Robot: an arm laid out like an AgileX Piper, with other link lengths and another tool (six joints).
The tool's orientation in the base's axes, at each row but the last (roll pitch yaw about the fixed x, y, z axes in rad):
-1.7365 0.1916 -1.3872
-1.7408 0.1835 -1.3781
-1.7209 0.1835 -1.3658
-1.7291 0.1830 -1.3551
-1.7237 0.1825 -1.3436
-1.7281 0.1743 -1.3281
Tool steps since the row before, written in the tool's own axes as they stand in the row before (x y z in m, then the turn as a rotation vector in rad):
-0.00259 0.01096 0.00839 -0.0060 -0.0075 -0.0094
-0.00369 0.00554 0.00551 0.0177 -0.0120 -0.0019
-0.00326 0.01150 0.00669 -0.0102 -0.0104 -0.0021
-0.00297 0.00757 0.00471 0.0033 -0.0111 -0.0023
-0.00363 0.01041 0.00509 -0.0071 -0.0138 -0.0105
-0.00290 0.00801 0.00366 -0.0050 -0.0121 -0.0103
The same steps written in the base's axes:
0.00547 0.00596 -0.01148 -0.0087 0.0026 0.0099
0.00349 0.00557 -0.00561 0.0039 -0.0192 0.0087
0.00368 0.00634 -0.01157 -0.0022 0.0078 0.0123
0.00243 0.00505 -0.00754 0.0006 -0.0053 0.0105
0.00210 0.00621 -0.01022 -0.0090 0.0022 0.0163
0.00125 0.00477 -0.00785 -0.0087 0.0005 0.0142

